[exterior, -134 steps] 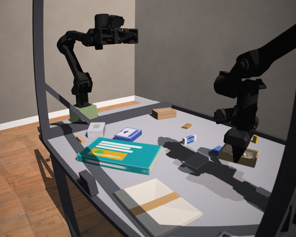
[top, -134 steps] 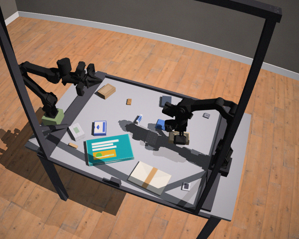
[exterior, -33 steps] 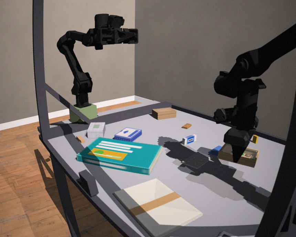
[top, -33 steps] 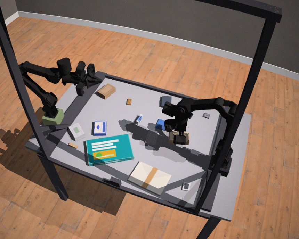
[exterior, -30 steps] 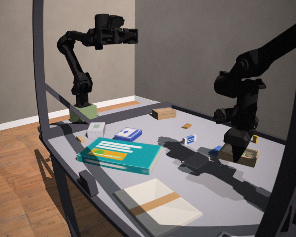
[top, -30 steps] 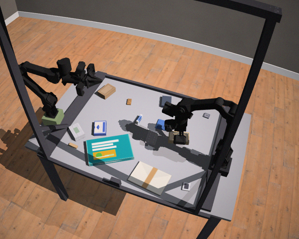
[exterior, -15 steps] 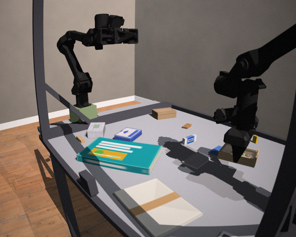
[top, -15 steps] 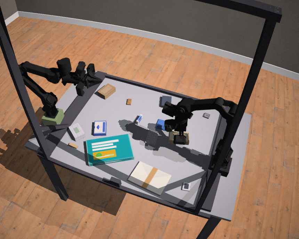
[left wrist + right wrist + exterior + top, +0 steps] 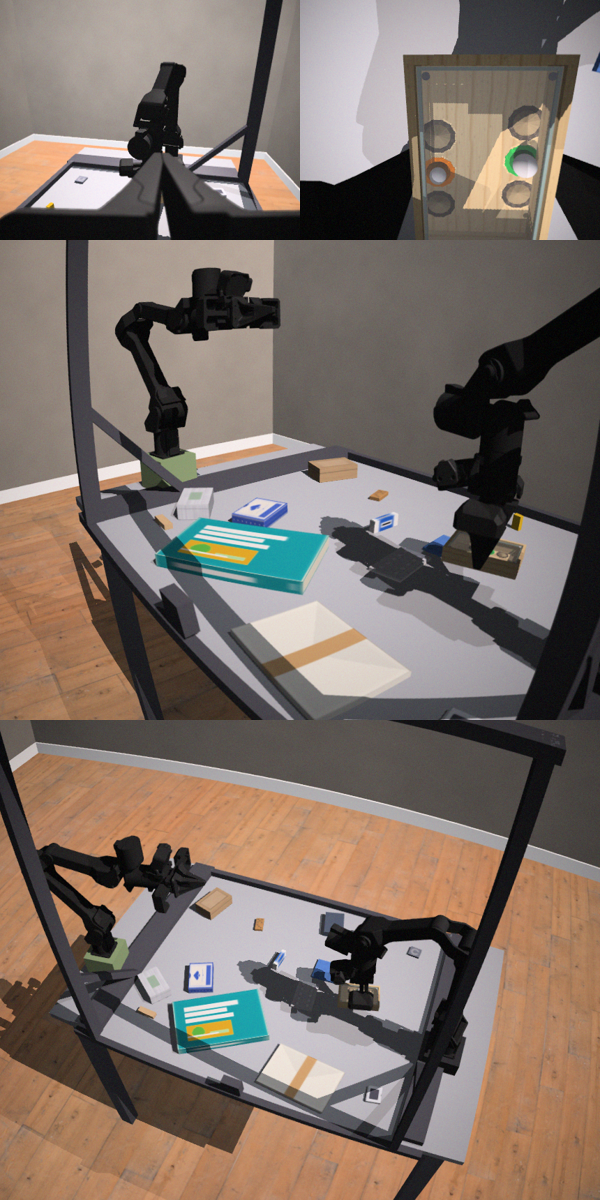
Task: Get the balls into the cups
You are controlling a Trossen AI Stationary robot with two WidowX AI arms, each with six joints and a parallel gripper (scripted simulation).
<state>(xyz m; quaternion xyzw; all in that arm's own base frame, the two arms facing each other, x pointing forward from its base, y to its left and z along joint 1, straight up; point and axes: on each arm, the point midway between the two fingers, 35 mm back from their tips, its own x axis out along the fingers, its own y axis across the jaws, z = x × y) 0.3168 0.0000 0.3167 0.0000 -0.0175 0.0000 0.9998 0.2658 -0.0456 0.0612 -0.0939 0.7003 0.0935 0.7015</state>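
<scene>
My right gripper is now 3 cm above the covered wooden puzzle.
</scene>
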